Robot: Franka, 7 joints.
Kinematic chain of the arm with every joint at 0, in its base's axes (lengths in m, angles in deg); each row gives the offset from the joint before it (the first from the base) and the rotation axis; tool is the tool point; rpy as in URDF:
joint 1: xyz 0 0 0.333 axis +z
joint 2: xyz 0 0 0 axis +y
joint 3: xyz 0 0 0.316 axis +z
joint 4: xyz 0.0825 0 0 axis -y
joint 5: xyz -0.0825 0 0.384 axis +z
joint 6: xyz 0 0 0 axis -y
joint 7: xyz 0.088 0 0 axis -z
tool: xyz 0 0 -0.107 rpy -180 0 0
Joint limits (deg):
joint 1: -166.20..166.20
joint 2: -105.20..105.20
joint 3: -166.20..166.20
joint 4: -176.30..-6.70
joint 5: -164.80..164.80
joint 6: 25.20..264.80
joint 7: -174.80..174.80
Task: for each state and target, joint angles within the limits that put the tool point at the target. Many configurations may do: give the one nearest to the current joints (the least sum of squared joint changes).
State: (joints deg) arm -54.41 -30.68 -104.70 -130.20 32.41 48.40 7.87
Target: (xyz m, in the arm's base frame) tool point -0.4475 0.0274 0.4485
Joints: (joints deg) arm -74.04 -27.81 -111.19 -108.39 35.48 43.95 7.87
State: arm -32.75 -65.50 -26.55 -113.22 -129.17 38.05 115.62
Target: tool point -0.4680 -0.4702 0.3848
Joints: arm -2.20 -96.00 -66.15 -96.45 -129.31 51.73 115.62
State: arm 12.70 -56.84 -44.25 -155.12 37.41 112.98 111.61
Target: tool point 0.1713 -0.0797 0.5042
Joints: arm 2.97 -82.94 -41.63 -165.32 35.53 91.98 111.61
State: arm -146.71 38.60 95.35 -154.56 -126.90 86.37 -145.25
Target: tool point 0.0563 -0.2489 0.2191
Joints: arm -158.87 28.30 100.14 -176.30 -108.01 60.35 -145.25
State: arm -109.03 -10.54 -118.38 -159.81 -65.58 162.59 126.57
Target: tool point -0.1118 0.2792 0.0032
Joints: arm -113.82 -46.66 -153.99 -147.84 -63.27 152.13 126.57
